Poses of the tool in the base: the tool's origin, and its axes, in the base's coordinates. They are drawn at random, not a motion.
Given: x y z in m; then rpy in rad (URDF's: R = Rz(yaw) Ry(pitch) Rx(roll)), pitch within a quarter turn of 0, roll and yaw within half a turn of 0.
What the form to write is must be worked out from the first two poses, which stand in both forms.
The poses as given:
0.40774 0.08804 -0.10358 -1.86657 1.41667 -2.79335
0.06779 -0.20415 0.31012 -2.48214 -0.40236 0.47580
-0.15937 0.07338 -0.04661 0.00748 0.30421 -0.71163
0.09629 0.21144 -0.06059 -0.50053 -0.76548 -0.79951
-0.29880 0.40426 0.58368 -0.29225 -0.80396 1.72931
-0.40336 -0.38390 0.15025 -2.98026 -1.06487 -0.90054
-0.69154 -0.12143 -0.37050 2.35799 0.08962 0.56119
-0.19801 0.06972 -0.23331 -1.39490 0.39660 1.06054
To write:
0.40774 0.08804 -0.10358 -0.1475 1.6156 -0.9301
0.06779 -0.20415 0.31012 -2.1779 2.3850 1.5789
-0.15937 0.07338 -0.04661 0.0238 0.3043 -0.7366
0.09629 0.21144 -0.06059 -2.6784 0.8859 1.6738
-0.29880 0.40426 0.58368 -2.8708 0.8441 -1.8080
-0.40336 -0.38390 0.15025 -3.0528 2.0695 -0.7166
-0.69154 -0.12143 -0.37050 1.4442 2.3540 -1.0992
-0.19801 0.06972 -0.23331 -1.1686 1.4087 2.5628

